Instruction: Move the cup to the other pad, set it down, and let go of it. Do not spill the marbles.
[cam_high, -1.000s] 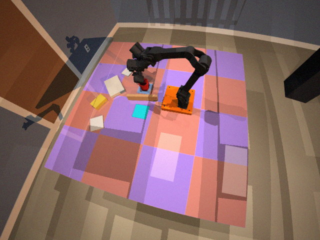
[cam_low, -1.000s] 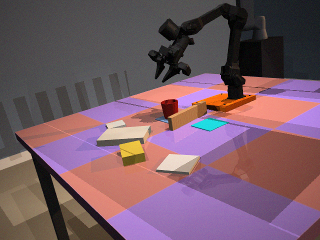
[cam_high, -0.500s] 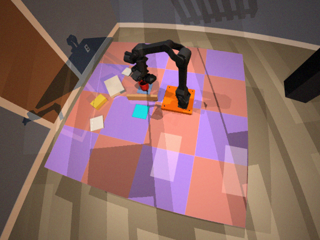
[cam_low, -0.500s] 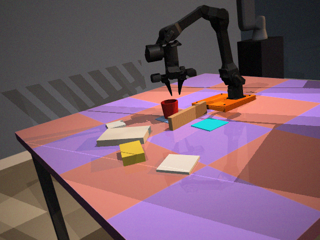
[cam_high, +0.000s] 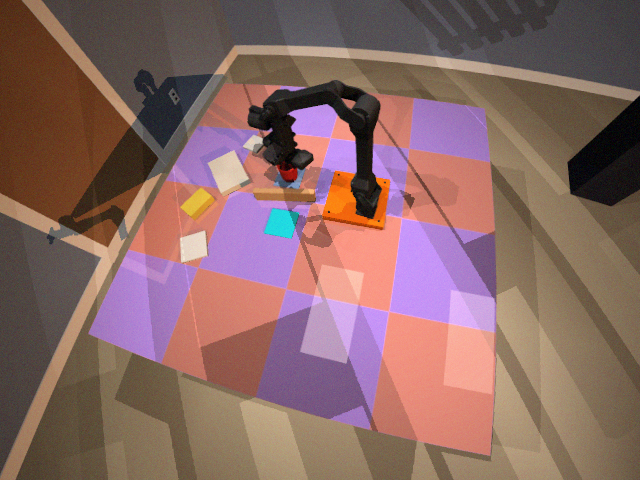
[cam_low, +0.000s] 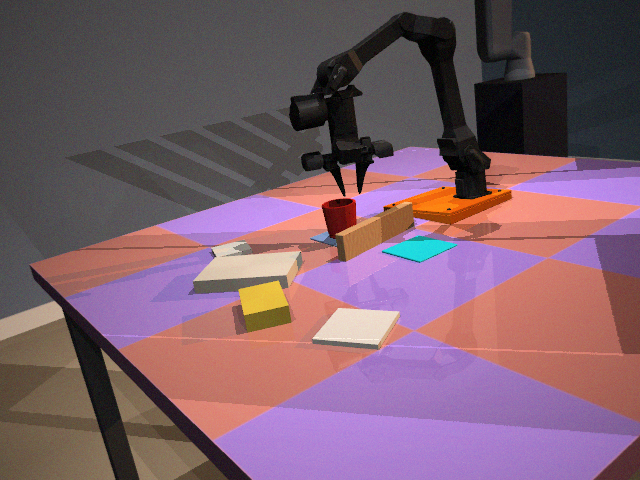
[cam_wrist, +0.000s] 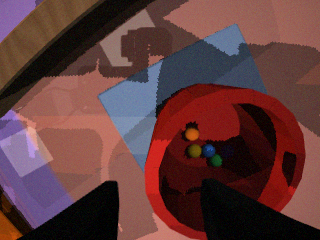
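My gripper tip is now 30 mm short of the red cup, 10 mm to the left of it and 50 mm above it. From my gripper tip the other things lie so: green marble (30 mm ahead, 30 mm to the right, 70 mm below); blue-grey pad (30 mm ahead, 10 mm to the right, 100 mm below); wooden bar (90 mm to the left, 70 mm below).
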